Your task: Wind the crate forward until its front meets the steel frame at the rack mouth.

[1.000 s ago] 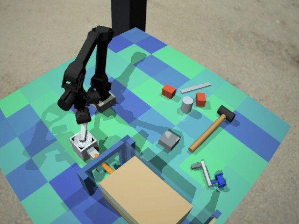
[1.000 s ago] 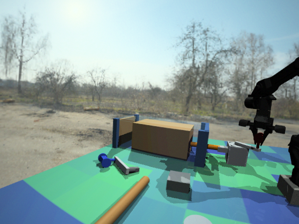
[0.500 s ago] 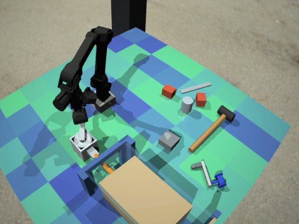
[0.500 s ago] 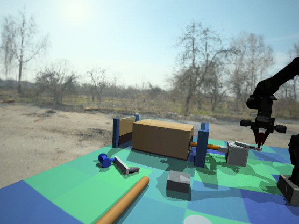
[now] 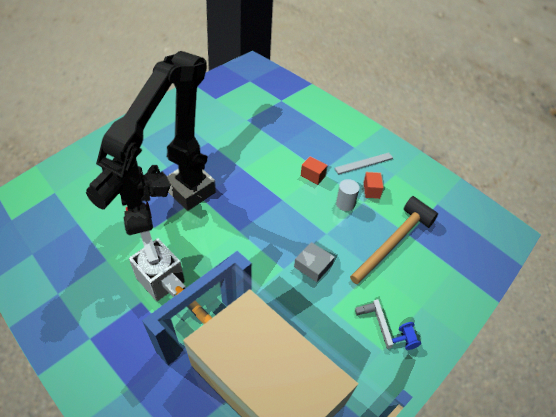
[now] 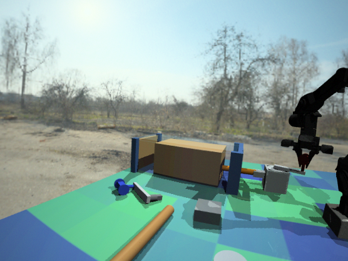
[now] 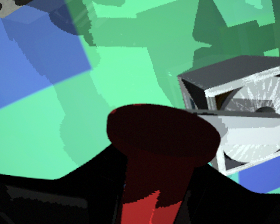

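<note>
My gripper tip is now 30 mm short of the red-knobbed crank, 20 mm to the left of it and 10 mm above it. The rest, counted from my gripper tip: grey winch (80 mm ahead, 50 mm to the right, 80 mm below); then red knob (20 mm above); then blue frame (250 mm ahead, 60 mm to the right, 10 mm below).
</note>
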